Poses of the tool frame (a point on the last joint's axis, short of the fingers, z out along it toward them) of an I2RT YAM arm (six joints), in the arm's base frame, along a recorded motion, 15 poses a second.
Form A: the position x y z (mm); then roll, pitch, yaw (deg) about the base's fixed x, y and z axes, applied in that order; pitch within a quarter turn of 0, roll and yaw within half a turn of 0.
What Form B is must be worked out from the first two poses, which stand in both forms.
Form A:
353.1 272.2 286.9 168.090 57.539 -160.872
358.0 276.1 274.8 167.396 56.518 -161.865
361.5 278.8 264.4 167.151 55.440 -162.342
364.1 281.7 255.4 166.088 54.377 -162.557
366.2 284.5 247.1 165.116 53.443 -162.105
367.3 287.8 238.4 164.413 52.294 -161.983
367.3 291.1 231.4 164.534 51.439 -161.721
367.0 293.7 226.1 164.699 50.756 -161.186
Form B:
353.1 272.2 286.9 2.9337 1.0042 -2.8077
358.0 276.1 274.8 2.9216 0.9864 -2.8251
361.5 278.8 264.4 2.9173 0.9676 -2.8334
364.1 281.7 255.4 2.8988 0.9491 -2.8372
366.2 284.5 247.1 2.8818 0.9328 -2.8293
367.3 287.8 238.4 2.8695 0.9127 -2.8271
367.3 291.1 231.4 2.8717 0.8978 -2.8226
367.0 293.7 226.1 2.8745 0.8859 -2.8132

